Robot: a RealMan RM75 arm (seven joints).
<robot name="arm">
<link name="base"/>
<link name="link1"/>
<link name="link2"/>
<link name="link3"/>
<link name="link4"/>
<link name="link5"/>
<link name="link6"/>
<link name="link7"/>
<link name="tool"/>
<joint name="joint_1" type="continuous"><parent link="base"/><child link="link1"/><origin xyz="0 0 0.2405"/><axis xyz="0 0 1"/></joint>
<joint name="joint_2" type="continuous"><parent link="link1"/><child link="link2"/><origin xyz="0 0 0"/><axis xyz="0 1 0"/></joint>
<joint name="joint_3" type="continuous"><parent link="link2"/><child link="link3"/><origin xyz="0 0 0.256"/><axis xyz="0 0 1"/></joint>
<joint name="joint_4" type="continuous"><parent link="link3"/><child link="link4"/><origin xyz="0 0 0"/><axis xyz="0 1 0"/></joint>
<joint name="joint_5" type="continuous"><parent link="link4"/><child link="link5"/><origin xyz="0 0 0.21"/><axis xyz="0 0 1"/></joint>
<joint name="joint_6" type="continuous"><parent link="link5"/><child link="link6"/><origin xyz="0 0 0"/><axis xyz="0 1 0"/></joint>
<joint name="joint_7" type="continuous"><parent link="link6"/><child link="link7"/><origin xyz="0 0 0.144"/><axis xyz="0 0 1"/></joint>
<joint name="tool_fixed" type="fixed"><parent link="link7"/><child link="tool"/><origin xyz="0 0 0"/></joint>
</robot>
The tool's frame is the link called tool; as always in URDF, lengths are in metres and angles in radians. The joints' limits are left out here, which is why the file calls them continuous.
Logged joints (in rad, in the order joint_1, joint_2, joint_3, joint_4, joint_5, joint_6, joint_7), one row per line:
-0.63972 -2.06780 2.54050 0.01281 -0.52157 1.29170 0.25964
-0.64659 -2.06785 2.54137 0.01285 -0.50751 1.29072 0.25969
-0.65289 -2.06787 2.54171 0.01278 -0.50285 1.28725 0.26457
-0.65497 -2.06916 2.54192 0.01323 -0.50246 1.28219 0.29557
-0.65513 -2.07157 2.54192 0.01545 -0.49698 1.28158 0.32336
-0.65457 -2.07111 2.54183 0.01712 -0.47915 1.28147 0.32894
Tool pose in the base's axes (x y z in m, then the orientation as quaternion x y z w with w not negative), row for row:
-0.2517 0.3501 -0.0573 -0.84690 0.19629 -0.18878 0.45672
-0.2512 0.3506 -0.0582 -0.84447 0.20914 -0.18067 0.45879
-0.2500 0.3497 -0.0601 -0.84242 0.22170 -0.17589 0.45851
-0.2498 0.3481 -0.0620 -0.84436 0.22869 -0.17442 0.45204
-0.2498 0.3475 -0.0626 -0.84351 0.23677 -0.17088 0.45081
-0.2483 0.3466 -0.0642 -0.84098 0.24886 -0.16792 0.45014
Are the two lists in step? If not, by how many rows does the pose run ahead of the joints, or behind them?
The pose runs 2 rows ahead of the joints: the pose in row i belongs to the joints in row i + 2.
